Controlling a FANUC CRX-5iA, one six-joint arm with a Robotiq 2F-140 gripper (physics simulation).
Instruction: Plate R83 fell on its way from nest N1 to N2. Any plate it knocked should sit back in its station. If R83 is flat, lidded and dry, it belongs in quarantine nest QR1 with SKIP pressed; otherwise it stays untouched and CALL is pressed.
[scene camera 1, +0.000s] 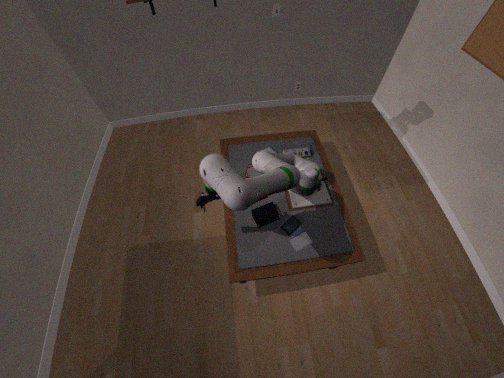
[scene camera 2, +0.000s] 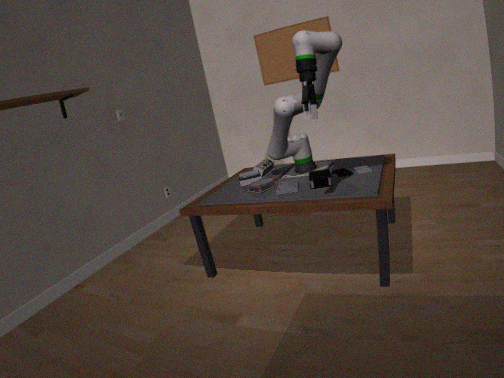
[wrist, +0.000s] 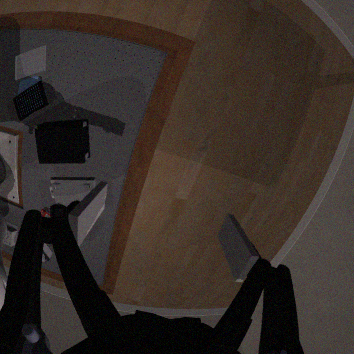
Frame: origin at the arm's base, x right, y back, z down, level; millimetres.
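Where they show: gripper, fingertip midpoint: (scene camera 1: 218, 207) (scene camera 2: 311, 119) (wrist: 165, 211); arm's base at its link origin: (scene camera 1: 305, 187) (scene camera 2: 305, 169).
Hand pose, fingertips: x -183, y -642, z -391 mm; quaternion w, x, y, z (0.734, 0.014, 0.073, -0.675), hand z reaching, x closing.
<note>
Each offset is from my fingertips to the centre of the thing. "spot": to the spot under its first point.
My gripper (scene camera 1: 201, 204) (scene camera 2: 310, 113) (wrist: 165, 211) is open and empty, high above the floor beside the table's edge. A small dark plate with a grid of wells {spot: dx -75, dy +431, dz +382 mm} (scene camera 1: 291, 225) (scene camera 2: 342, 172) (wrist: 31, 100) lies on the table; a blue patch {spot: dx -139, dy +452, dz +389 mm} (scene camera 1: 297, 233) (wrist: 29, 83) and a pale flat rectangle {spot: dx -206, dy +453, dz +383 mm} (scene camera 1: 301, 242) (scene camera 2: 362, 170) (wrist: 31, 61) lie beside it. No label is readable. A black nest-like block {dx +44, dy +281, dz +360 mm} (scene camera 1: 265, 214) (scene camera 2: 320, 179) (wrist: 62, 142) stands nearby. A grey nest {dx +230, dy +244, dz +377 mm} (scene camera 2: 287, 187) (wrist: 72, 188) is partly behind a finger pad in the wrist view. Red-edged QR1 {dx +399, dy +321, dz +368 mm} (scene camera 1: 248, 171) (scene camera 2: 262, 186) is mostly hidden from above.
The button box {dx +487, dy +687, dz +349 mm} (scene camera 1: 300, 152) (scene camera 2: 264, 168) stands near a pale plate-like item {spot: dx +516, dy +421, dz +339 mm} (scene camera 2: 248, 177). The arm's base stands on a white board (scene camera 1: 312, 201) (wrist: 11, 170). The table (scene camera 1: 231, 240) (scene camera 2: 300, 206) (wrist: 142, 155) has a raised-looking brown border. The arm hides part of the tabletop from above.
</note>
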